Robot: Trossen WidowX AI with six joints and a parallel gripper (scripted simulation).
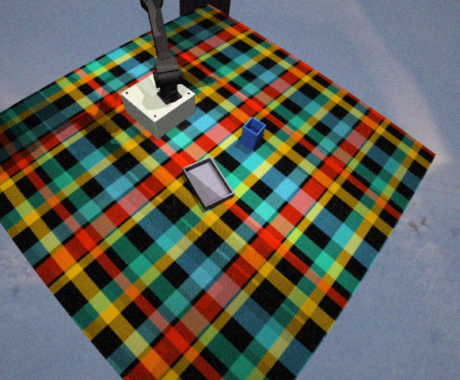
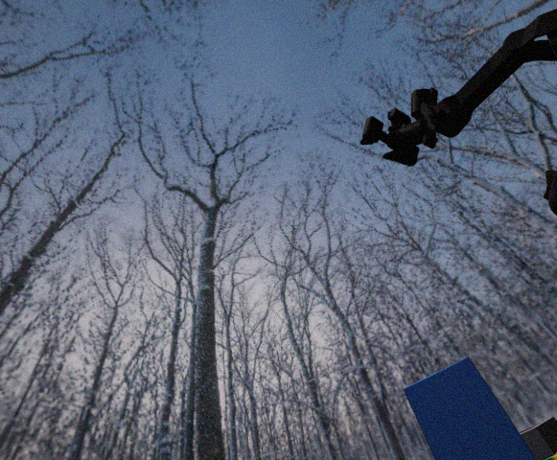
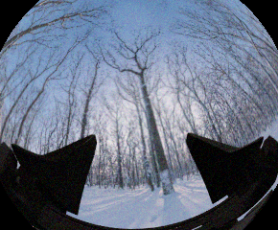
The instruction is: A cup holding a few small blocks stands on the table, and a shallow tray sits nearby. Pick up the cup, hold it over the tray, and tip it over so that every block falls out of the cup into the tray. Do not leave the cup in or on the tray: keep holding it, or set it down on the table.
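Now: gripper tip 12 cm short of the red block, 21 cm to the right of it and 67 cm above it. Also, from my gripper tip: blue square cup (12 cm ahead, 21 cm to the left, 69 cm below).
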